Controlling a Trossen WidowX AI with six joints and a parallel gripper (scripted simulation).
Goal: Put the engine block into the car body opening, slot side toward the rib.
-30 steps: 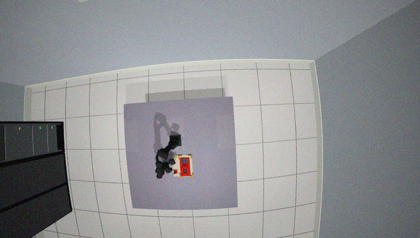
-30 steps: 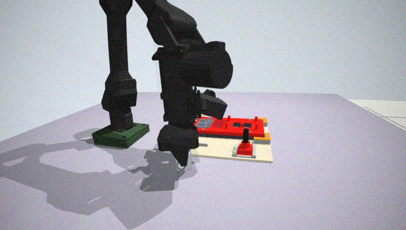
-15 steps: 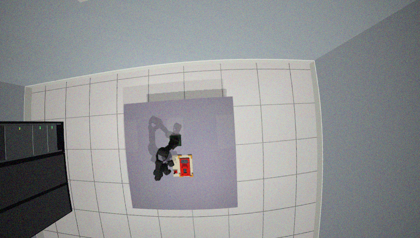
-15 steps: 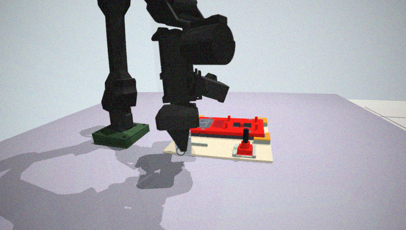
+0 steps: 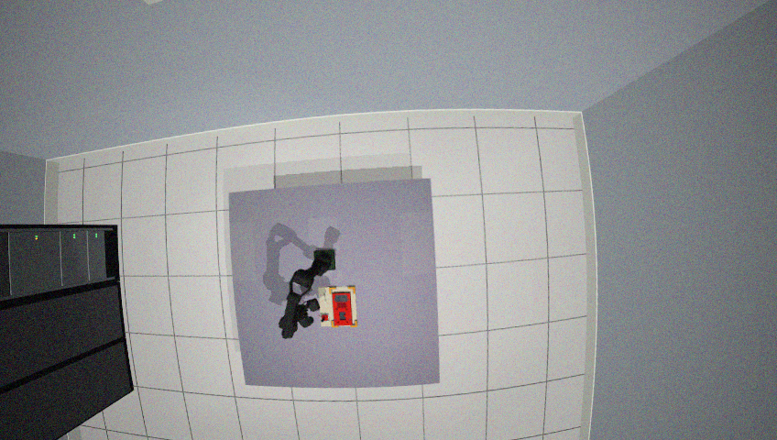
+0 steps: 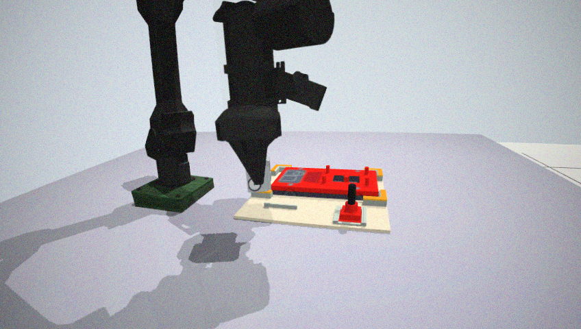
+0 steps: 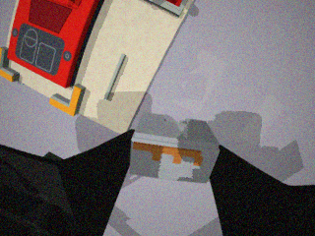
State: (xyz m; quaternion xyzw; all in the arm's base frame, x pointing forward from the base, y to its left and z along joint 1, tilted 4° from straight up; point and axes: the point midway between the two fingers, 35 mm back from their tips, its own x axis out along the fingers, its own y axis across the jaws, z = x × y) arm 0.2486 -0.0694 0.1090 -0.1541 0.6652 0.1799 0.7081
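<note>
Right now my gripper tip is 110 mm short of the black upright peg, 80 mm to the right of it and 60 mm above it. From my gripper tip the other things lie so: engine block (right at my gripper tip).
</note>
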